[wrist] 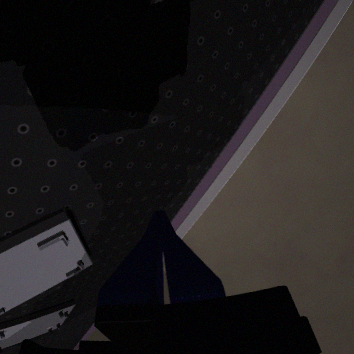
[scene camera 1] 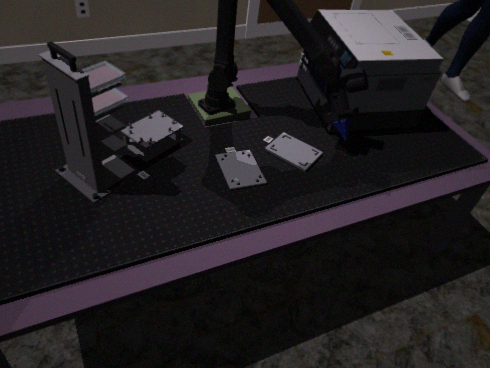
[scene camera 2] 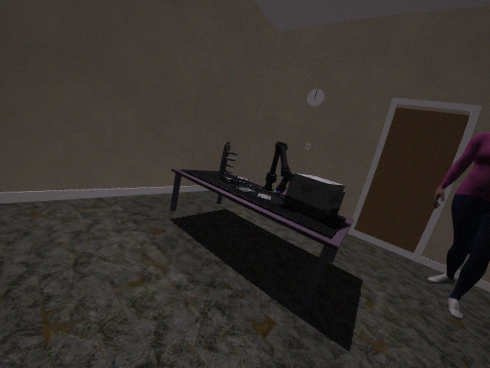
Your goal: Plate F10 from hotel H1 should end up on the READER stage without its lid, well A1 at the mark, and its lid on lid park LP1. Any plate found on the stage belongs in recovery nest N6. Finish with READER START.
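Frame: origin at the arm's base, x ahead, y left, z up, level; centimetres.
Seen in the pictures: gripper, fingertip midpoint: [wrist: 159, 216] [scene camera 1: 346, 140] [scene camera 2: 276, 196]; arm's base, link origin: [scene camera 1: 216, 105] [scene camera 2: 267, 189].
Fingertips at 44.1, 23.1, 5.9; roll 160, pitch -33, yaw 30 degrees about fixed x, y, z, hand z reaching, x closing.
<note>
Pixels of each thing's middle, then the offset from my fingertips to it, as dx, dy, dz. "pt": a spot on its surface instead.
- tall hotel rack, body centre: [scene camera 1: 88, 117] [scene camera 2: 227, 161] -31.0, -74.6, +14.0
- big grey box-shaped reader, body centre: [scene camera 1: 362, 69] [scene camera 2: 315, 194] -22.2, +28.3, +7.9
- reader's control panel, surface spot: [scene camera 1: 345, 56] pt -17.0, +8.7, +20.5
- raised grey platform with small posts, body centre: [scene camera 1: 152, 133] [scene camera 2: 242, 180] -36.6, -53.3, -3.2
- pad's corner, surface spot: [wrist: 35, 260] pt -7.1, -10.7, -5.8
The tall hotel rack [scene camera 1: 75, 125] [scene camera 2: 223, 162] stands at the left of the table. Two pinkish plates [scene camera 1: 106, 74] [scene camera 1: 109, 100] show on its far side in scene camera 1; their labels cannot be read. The big grey box-shaped reader [scene camera 1: 395, 80] [scene camera 2: 314, 192] stands at the right; a plate or stage on it cannot be made out. My gripper [scene camera 1: 344, 131] [scene camera 2: 278, 193] [wrist: 159, 216] is shut and empty, blue fingertips together, low in front of the reader's control panel [scene camera 1: 345, 56]. Two flat grey pads [scene camera 1: 240, 169] [scene camera 1: 294, 150] lie mid-table; which is LP1 is not readable.
A raised grey platform with small posts [scene camera 1: 152, 127] stands beside the hotel rack. The arm's base is on a green block [scene camera 1: 227, 116] behind the pads. A pad's corner [wrist: 35, 260] shows at the lower left of the wrist view. A person [scene camera 2: 470, 210] stands beyond the reader.
</note>
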